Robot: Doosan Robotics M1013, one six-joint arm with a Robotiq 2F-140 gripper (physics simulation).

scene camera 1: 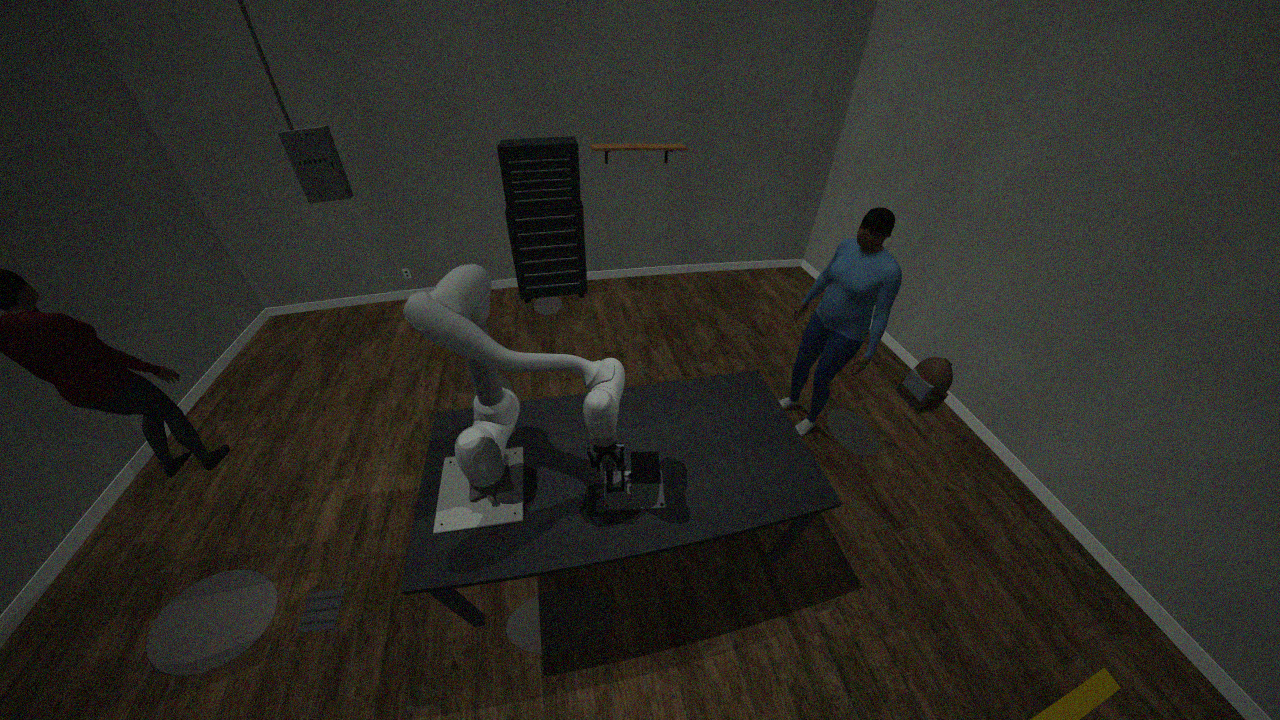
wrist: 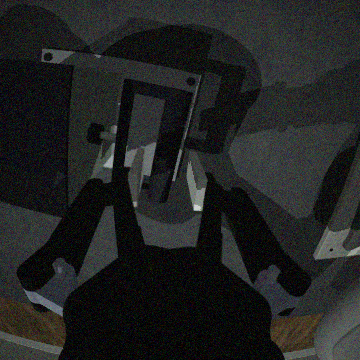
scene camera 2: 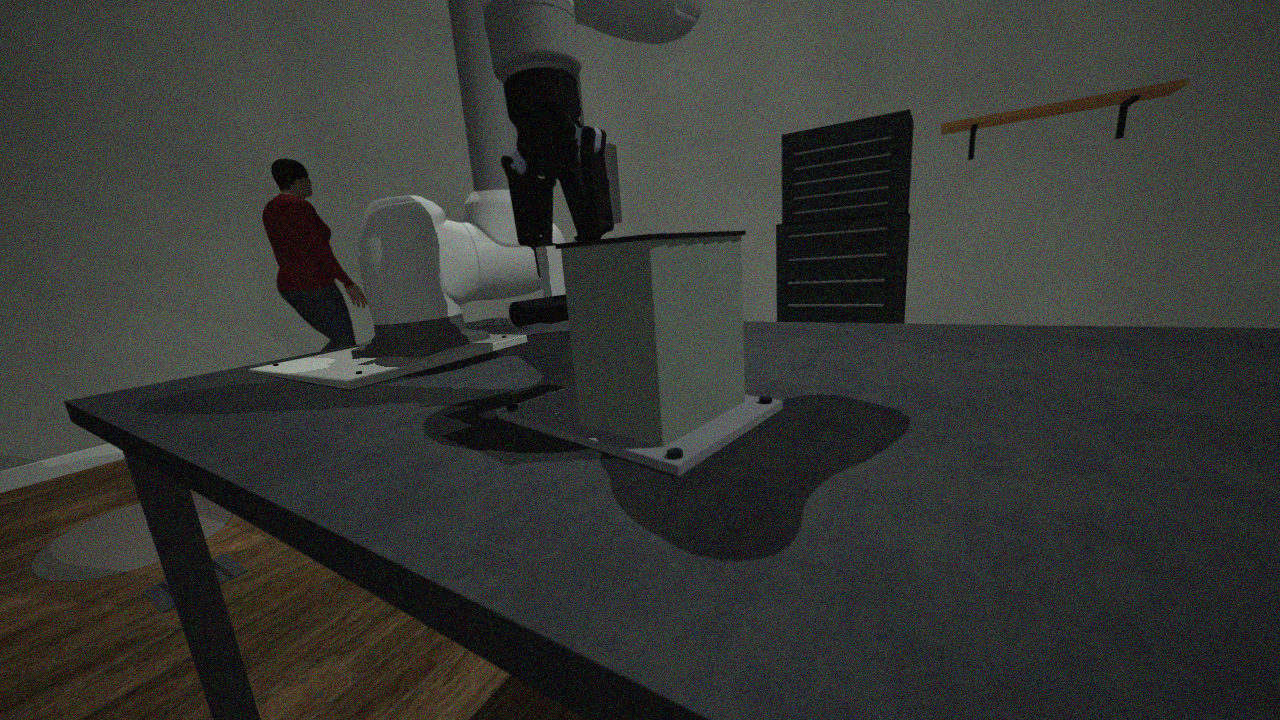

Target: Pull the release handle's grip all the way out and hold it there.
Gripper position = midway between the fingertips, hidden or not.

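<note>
Scene camera 2 shows the gripper (scene camera 2: 574, 306), and the wrist view has the gripper in it too (wrist: 165, 162).
</note>
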